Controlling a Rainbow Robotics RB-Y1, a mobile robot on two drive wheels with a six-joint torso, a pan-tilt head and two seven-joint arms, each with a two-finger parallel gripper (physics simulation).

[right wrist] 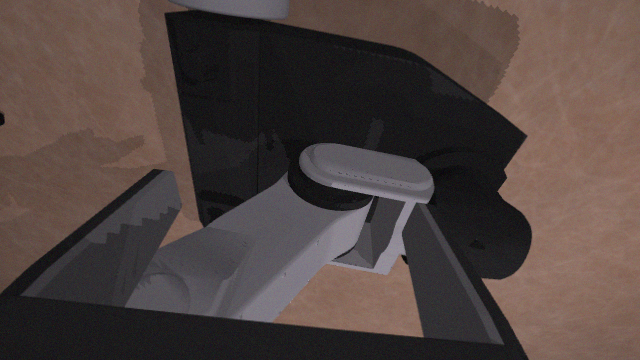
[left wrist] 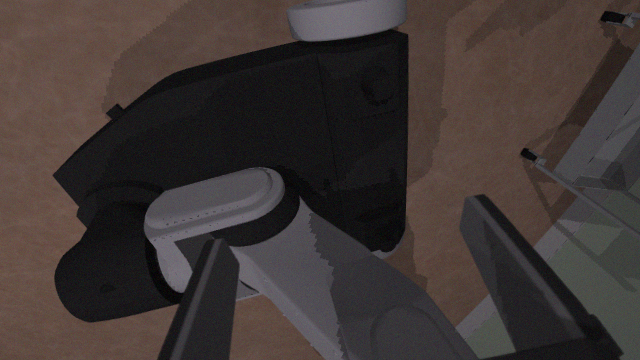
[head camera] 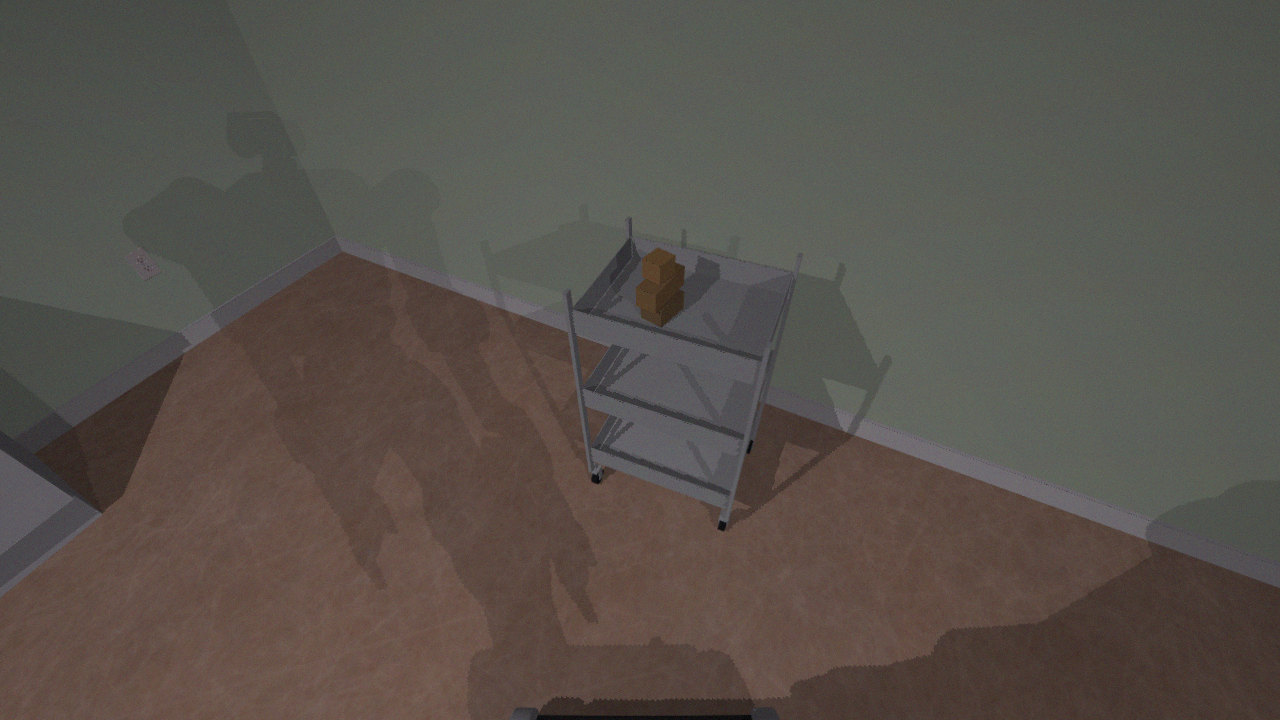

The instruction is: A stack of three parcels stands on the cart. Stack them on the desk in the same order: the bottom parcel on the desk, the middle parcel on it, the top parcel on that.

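Places are measured from the robot's base along level axes (x ahead, y left, z up), in centimetres.
Pixels of known places: left gripper, fingertip midpoint: [left wrist: 344,233]; right gripper, fingertip midpoint: [right wrist: 295,203].
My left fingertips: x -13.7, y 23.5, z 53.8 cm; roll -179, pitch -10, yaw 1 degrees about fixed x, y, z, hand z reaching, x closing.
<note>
For each thing: its top centre in the pictures, then the offset to it from my left fingertips. "pt": a spot on its surface instead. Level surfaces: height alone.
- top parcel, middle of its top: [head camera: 658,256] dx +96.2, dy -27.3, dz +27.8 cm
- middle parcel, middle of its top: [head camera: 660,276] dx +95.8, dy -27.8, dz +22.8 cm
- bottom parcel, middle of its top: [head camera: 662,296] dx +95.1, dy -28.3, dz +17.6 cm
- Brown floor, its level: dz -53.6 cm
- pale furniture piece, surface spot: [head camera: 35,510] pt dx +65.1, dy +152.4, dz -33.7 cm
Three brown box-shaped parcels stand stacked on the top tray of the grey cart [head camera: 666,334] [left wrist: 595,131], near its left front in the head view. The top parcel [head camera: 657,266] is the smallest-looking, the middle parcel [head camera: 651,295] is turned a little and juts out, and the bottom parcel [head camera: 660,315] rests on the tray. My left gripper [left wrist: 344,233] is open and empty, over my own base and arm. My right gripper [right wrist: 295,203] is open and empty too. Both are away from the parcels. No desk can be made out for certain.
The cart has raised tray rims, corner posts and two lower shelves, and stands near the green wall [head camera: 1029,223]. Brown floor [head camera: 501,537] lies between it and my base. The corner of a pale furniture piece [head camera: 35,510] shows at the far left. Shadows cross the floor and wall.
</note>
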